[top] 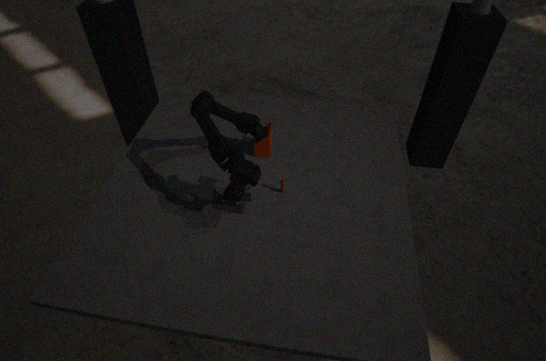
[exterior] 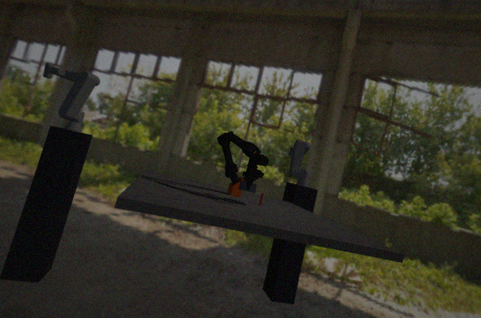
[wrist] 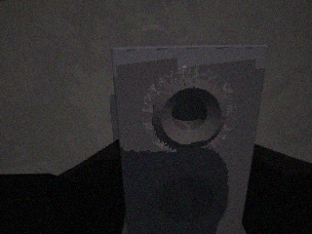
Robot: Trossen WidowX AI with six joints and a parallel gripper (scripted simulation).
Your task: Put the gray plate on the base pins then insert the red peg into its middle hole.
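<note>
Right now the base is 20 mm behind my gripper tip, 50 mm to the right of it and 80 mm below it. The rest, counted from my gripper tip: gray plate (30 mm above); red peg (110 mm behind, 150 mm to the left, 50 mm below).
</note>
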